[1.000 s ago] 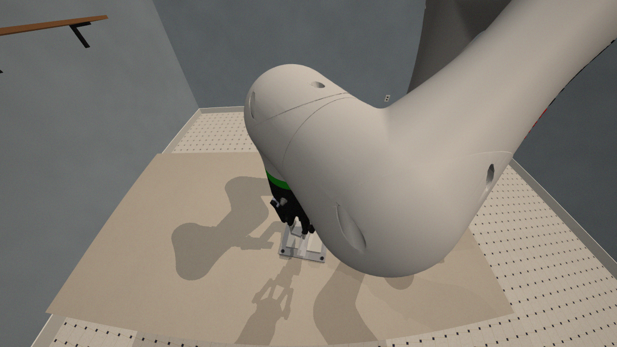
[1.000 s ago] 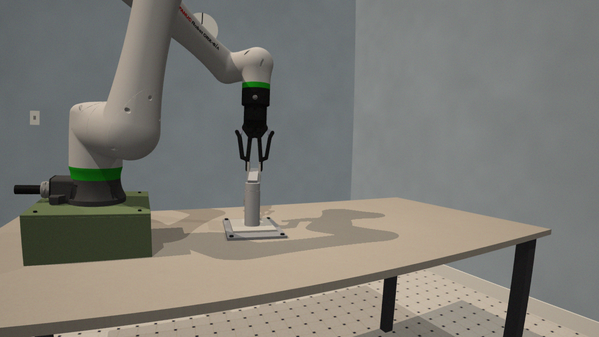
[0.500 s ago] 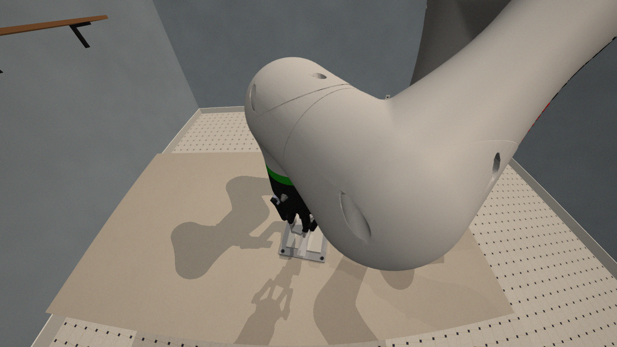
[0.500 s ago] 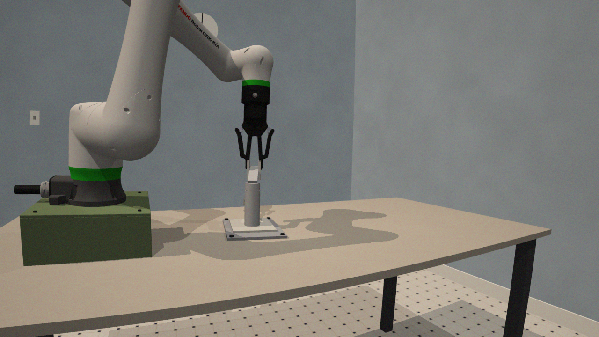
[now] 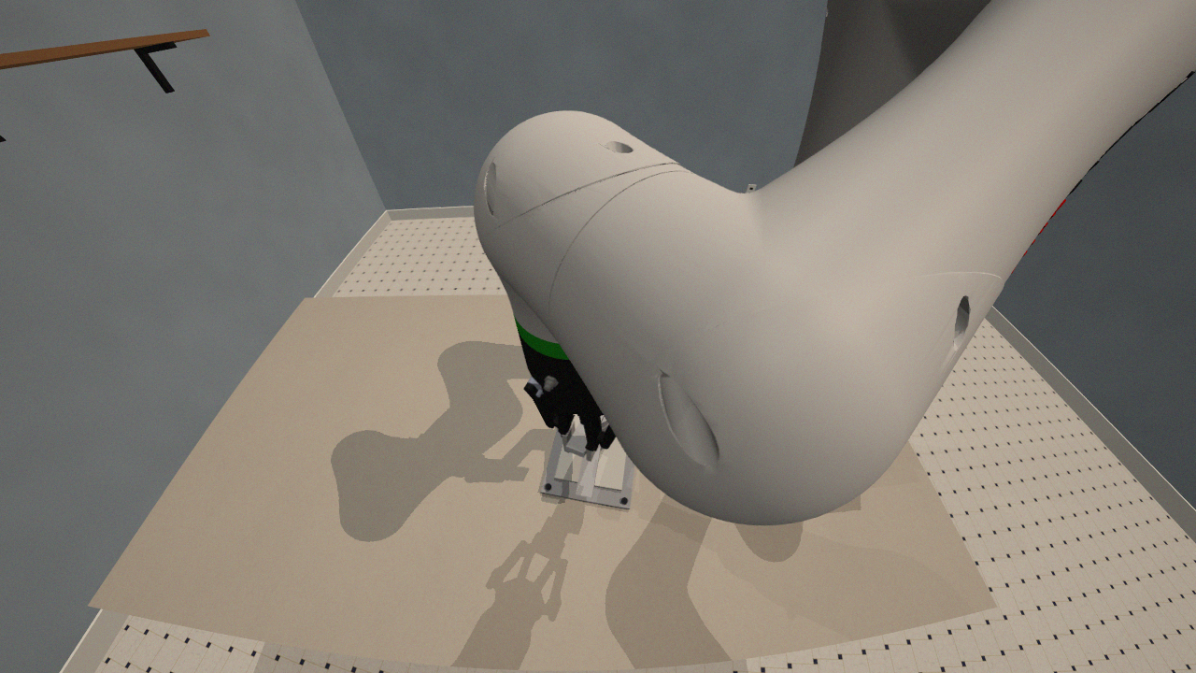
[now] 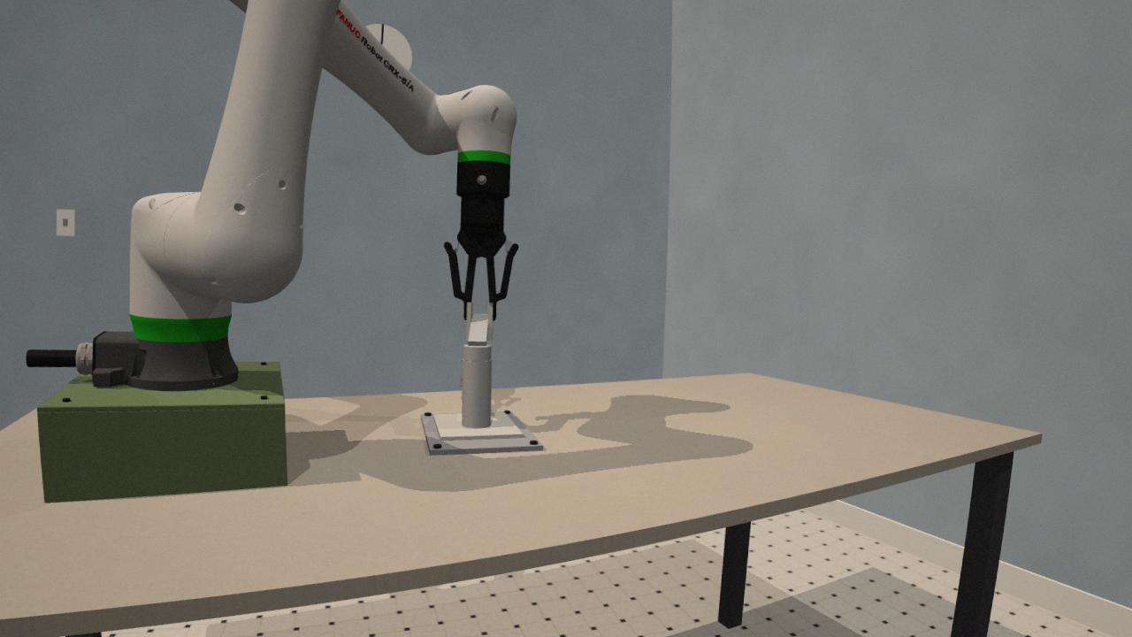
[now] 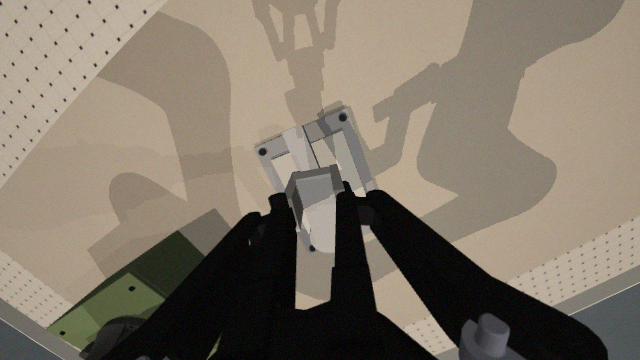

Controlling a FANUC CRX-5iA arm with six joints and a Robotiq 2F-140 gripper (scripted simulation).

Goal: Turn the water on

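Right now the lever is 10 mm behind my hand, 30 mm to the right of it and 10 mm below it. Round my hand: tap 20 mm behind, 50 mm to the right, 70 mm below.
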